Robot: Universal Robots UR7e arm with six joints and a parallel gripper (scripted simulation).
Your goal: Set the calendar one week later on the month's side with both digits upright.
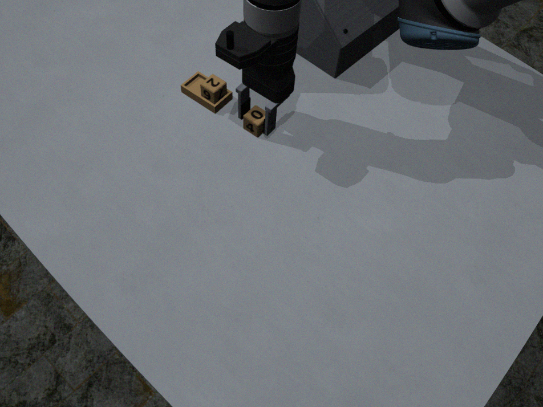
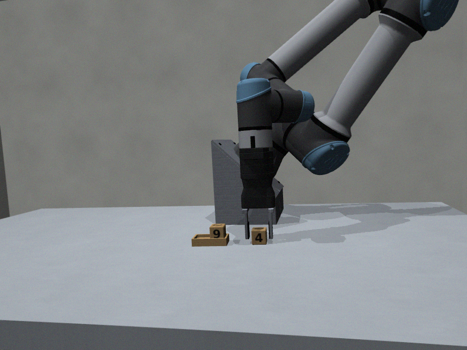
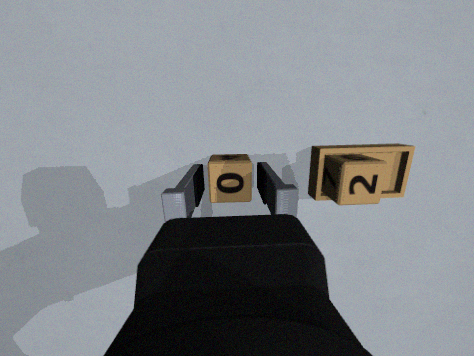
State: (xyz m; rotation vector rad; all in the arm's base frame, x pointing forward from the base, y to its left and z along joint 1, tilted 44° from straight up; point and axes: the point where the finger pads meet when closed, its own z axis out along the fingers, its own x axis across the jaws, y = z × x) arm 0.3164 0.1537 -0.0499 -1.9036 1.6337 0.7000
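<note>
Right now my hand is 11 cm to the left of the wooden tray, 2 cm above it and 1 cm short of it.
</note>
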